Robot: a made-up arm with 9 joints.
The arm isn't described. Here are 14 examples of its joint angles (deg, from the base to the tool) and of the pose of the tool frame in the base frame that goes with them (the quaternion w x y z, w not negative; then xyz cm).
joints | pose
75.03 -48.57 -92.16 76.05 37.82 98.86 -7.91 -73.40 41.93 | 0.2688 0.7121 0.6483 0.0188 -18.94 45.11 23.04
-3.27 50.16 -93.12 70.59 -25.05 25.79 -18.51 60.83 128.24 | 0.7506 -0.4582 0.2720 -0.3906 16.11 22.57 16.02
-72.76 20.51 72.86 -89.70 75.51 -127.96 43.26 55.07 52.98 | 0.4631 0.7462 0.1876 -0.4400 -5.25 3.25 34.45
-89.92 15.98 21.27 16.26 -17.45 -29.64 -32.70 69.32 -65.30 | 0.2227 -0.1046 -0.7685 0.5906 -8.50 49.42 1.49
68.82 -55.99 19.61 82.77 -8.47 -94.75 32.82 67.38 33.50 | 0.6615 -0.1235 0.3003 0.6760 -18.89 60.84 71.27
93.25 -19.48 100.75 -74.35 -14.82 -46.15 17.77 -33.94 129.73 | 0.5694 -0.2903 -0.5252 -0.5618 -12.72 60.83 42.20
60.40 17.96 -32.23 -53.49 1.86 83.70 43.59 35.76 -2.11 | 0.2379 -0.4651 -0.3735 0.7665 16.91 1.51 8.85
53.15 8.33 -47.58 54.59 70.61 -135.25 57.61 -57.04 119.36 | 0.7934 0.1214 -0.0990 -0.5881 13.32 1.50 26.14
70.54 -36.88 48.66 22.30 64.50 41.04 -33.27 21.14 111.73 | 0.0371 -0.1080 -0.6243 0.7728 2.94 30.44 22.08
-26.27 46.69 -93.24 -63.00 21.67 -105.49 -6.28 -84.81 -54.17 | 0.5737 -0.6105 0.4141 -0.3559 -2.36 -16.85 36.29
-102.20 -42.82 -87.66 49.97 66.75 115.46 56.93 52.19 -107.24 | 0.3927 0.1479 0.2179 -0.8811 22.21 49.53 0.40
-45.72 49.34 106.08 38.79 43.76 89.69 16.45 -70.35 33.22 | 0.4329 0.0849 0.7111 -0.5475 -4.41 2.71 44.68
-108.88 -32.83 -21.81 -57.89 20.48 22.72 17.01 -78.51 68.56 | 0.6470 0.3621 0.6206 -0.2552 -22.82 36.02 -10.17
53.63 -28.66 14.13 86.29 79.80 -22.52 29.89 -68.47 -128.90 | 0.4468 -0.3580 0.6211 -0.5353 -11.85 36.33 23.05
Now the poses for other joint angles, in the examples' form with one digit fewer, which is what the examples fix.
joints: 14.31 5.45 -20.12 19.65 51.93 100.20 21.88 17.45 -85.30
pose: 0.038 0.580 0.168 0.796 -0.3 7.8 11.0
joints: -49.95 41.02 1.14 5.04 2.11 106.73 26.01 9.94 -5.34
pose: 0.564 0.770 0.267 0.130 -21.0 -2.0 38.5
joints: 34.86 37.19 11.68 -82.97 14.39 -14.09 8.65 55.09 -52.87
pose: 0.436 0.291 -0.132 -0.841 40.5 20.5 22.8
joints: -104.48 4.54 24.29 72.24 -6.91 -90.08 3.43 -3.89 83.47
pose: 0.139 -0.514 -0.474 -0.702 -1.1 68.9 9.7
